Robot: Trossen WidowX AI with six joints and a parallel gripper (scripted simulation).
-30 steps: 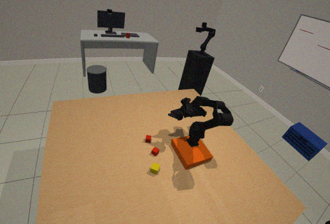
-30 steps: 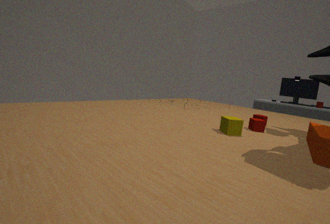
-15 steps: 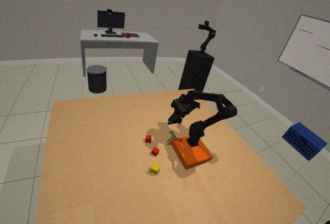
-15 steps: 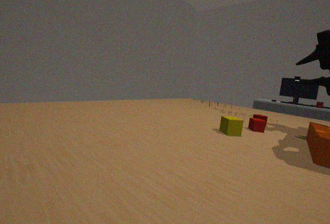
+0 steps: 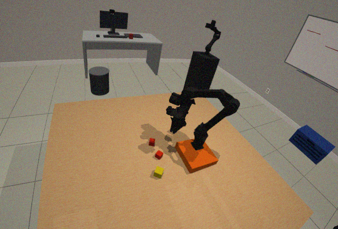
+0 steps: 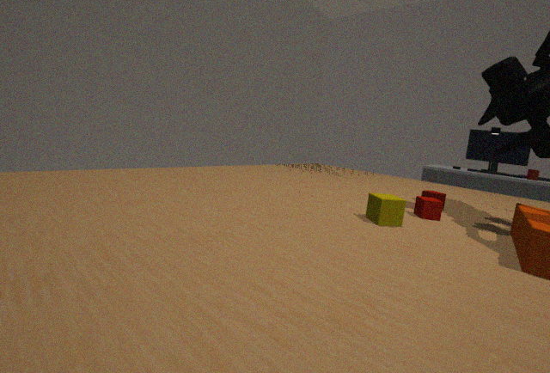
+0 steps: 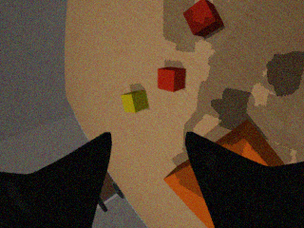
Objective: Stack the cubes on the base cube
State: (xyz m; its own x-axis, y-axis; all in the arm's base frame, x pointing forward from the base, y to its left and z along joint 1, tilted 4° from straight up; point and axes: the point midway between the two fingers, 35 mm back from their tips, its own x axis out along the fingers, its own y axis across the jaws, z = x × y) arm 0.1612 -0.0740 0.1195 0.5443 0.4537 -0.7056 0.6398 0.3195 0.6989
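Right now my gripper tip is 140 mm to the right of the yellow base cube, 130 mm above it and 120 mm short of it. The rest, counted from my gripper tip: red cube: 130 mm below, 80 mm ahead, 70 mm to the right.
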